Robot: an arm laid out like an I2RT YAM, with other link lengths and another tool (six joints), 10 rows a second.
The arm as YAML. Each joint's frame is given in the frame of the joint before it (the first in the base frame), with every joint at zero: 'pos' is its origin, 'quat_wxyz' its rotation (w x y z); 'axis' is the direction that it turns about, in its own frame. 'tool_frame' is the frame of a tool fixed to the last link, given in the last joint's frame.
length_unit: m
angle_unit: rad
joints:
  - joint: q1
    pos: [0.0, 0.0, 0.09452]
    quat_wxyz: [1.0, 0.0, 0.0, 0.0]
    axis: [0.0, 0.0, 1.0]
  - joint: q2
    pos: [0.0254, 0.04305, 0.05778]
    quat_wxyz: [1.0, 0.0, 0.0, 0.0]
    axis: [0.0, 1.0, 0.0]
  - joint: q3
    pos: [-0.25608, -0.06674, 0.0]
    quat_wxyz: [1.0, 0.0, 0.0, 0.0]
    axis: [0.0, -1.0, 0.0]
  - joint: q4
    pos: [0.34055, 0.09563, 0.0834]
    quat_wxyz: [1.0, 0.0, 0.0, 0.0]
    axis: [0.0, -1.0, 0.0]
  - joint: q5
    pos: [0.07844, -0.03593, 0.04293]
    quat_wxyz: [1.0, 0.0, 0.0, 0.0]
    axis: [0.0, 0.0, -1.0]
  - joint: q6
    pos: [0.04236, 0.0, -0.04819]
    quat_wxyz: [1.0, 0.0, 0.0, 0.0]
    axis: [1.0, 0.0, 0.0]
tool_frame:
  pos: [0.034, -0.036, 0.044]
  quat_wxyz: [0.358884, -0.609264, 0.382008, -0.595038]
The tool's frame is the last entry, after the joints.
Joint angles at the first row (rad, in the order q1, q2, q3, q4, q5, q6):
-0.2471 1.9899 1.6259 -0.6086 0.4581 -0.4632
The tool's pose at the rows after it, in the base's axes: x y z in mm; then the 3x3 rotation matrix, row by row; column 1 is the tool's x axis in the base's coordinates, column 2 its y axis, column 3 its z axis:
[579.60 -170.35 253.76], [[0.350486 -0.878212 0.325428], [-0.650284 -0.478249 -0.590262], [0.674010 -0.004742 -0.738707]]
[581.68 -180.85 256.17], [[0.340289 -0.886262 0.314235], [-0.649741 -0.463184 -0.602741], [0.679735 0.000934 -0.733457]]
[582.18 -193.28 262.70], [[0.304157 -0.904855 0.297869], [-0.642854 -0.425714 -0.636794], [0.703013 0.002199 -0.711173]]
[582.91 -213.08 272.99], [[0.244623 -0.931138 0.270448], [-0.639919 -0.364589 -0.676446], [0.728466 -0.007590 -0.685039]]
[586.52 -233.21 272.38], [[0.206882 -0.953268 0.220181], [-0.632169 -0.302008 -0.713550], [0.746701 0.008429 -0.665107]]
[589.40 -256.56 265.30], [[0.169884 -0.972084 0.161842], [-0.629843 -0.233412 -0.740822], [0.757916 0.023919 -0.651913]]
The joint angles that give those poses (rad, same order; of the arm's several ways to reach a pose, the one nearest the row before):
-0.2692 2.0157 1.6579 -0.6194 0.4729 -0.4602
-0.2843 2.0350 1.6883 -0.6273 0.4819 -0.4644
-0.2993 2.0504 1.7175 -0.6244 0.5172 -0.4551
-0.3235 2.0806 1.7754 -0.6340 0.5590 -0.4293
-0.3460 2.1396 1.8497 -0.6564 0.6100 -0.4086
-0.3732 2.2117 1.9305 -0.6836 0.6540 -0.3810

